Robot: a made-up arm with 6 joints. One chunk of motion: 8 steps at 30 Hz.
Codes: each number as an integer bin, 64 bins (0 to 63) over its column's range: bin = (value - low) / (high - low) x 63, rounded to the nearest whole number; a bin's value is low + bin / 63 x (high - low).
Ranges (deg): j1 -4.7..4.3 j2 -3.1..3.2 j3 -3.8..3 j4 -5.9..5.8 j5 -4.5..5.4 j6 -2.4..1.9
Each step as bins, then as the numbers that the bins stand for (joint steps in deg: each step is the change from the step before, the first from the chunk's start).
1 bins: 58 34 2 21 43 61
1 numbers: 3.586 0.300 -3.584 -2.000 2.257 1.763
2 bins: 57 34 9 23 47 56
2 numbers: 3.443 0.300 -2.829 -1.629 2.886 1.422
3 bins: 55 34 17 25 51 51
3 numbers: 3.157 0.300 -1.965 -1.257 3.514 1.081
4 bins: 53 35 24 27 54 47
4 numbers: 2.871 0.400 -1.210 -0.886 3.986 0.808
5 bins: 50 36 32 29 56 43
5 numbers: 2.443 0.500 -0.346 -0.514 4.300 0.535
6 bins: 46 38 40 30 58 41
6 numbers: 1.871 0.700 0.517 -0.329 4.614 0.398
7 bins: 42 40 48 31 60 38
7 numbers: 1.300 0.900 1.381 -0.143 4.929 0.194
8 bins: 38 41 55 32 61 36
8 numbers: 0.729 1.000 2.137 0.043 5.086 0.057
